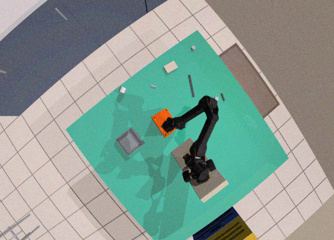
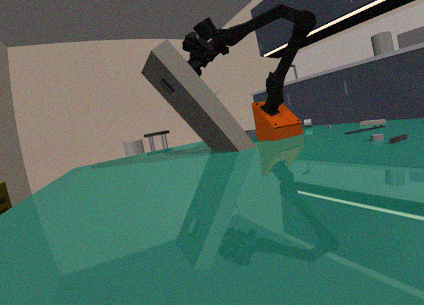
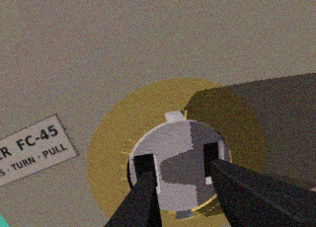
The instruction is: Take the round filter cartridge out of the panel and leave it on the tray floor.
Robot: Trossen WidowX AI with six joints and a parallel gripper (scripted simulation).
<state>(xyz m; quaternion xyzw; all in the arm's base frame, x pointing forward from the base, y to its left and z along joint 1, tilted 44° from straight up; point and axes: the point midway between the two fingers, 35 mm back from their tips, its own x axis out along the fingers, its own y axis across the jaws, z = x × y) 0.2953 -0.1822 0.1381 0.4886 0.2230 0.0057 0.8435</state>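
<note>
Right now my gripper tip is 20 mm short of the round grey filter cartridge and 10 mm above it. From my gripper tip the other things lie so: beige block (650 mm behind, 370 mm to the left, 260 mm below); then grey service panel (30 mm behind, 90 mm below); then grey square tray (460 mm behind, 230 mm to the right, 260 mm below).
</note>
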